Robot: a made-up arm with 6 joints.
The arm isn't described. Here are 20 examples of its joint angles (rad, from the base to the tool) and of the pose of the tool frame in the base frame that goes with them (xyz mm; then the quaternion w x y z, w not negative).
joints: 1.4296 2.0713 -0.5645 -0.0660 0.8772 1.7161
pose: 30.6 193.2 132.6 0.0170 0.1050 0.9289 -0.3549
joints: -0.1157 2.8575 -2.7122 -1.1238 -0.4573 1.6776
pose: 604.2 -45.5 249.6 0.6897 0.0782 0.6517 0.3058
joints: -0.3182 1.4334 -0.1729 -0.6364 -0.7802 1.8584
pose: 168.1 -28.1 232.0 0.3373 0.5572 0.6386 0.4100
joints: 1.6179 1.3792 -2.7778 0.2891 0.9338 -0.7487
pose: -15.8 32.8 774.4 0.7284 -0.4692 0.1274 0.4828
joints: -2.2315 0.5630 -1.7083 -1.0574 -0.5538 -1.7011
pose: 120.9 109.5 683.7 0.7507 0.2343 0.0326 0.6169
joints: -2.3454 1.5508 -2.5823 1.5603 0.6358 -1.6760
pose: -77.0 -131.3 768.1 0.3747 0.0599 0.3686 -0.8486
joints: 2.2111 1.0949 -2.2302 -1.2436 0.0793 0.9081
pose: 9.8 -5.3 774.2 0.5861 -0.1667 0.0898 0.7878
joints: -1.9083 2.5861 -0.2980 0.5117 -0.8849 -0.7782
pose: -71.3 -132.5 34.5 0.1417 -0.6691 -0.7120 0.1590
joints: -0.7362 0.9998 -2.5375 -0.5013 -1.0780 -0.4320
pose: -138.3 160.7 738.9 0.5628 -0.1988 -0.4951 -0.6313
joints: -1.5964 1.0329 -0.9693 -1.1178 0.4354 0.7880
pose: -28.6 -194.6 480.6 0.2497 0.5558 0.5222 -0.5967
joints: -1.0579 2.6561 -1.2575 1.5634 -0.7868 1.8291
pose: 146.8 -349.9 7.9 0.3976 0.6962 -0.5966 -0.0368
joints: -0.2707 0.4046 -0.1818 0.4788 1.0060 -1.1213
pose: 34.1 15.6 279.3 0.3016 -0.3175 0.8982 0.0383
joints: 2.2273 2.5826 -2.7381 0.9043 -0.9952 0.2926
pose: -295.8 450.8 433.8 0.1058 0.1048 0.4146 0.8977
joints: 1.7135 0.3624 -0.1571 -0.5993 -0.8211 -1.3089
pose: -31.3 38.5 355.6 0.8676 -0.4177 -0.2562 0.0844
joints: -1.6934 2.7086 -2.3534 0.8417 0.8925 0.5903
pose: -33.3 -564.4 189.2 0.3489 0.8901 0.2024 0.2123
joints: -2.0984 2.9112 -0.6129 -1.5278 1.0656 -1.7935
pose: -117.5 -94.1 -23.1 0.0635 -0.5962 0.5722 0.5596
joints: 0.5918 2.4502 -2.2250 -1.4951 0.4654 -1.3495
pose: 482.1 290.5 323.4 0.1125 -0.7594 0.0399 -0.6396
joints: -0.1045 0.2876 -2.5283 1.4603 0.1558 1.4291
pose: -499.2 62.1 526.9 0.1930 -0.3648 0.0451 0.9097
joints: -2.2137 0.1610 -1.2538 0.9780 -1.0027 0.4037
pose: 97.8 202.7 563.1 0.8033 -0.1787 -0.3600 -0.4395
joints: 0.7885 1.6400 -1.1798 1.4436 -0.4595 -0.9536
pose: 272.6 235.7 390.5 0.5710 0.0088 0.7981 0.1920
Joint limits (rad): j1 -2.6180..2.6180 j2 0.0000..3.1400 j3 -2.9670..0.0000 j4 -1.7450..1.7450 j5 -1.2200..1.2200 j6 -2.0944..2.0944
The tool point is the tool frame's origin. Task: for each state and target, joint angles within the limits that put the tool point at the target. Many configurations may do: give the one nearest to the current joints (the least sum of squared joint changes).
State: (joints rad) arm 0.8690 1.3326 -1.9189 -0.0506 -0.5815 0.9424
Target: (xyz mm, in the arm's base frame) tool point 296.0 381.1 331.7
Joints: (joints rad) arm 0.9071 2.0966 -1.5482 -0.0546 -0.4933 0.9424
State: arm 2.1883 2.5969 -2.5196 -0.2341 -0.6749 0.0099
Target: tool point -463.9 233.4 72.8
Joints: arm 2.6180 2.7589 -1.7761 -0.6438 -0.9326 0.0099
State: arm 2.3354 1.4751 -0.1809 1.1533 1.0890 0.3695
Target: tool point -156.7 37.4 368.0
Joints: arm 2.5617 1.0554 -0.5967 1.2552 1.1851 0.3695
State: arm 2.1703 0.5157 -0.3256 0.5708 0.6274 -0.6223
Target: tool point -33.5 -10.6 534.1
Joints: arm 2.2746 0.5093 -1.0259 0.8638 0.7573 -0.6223
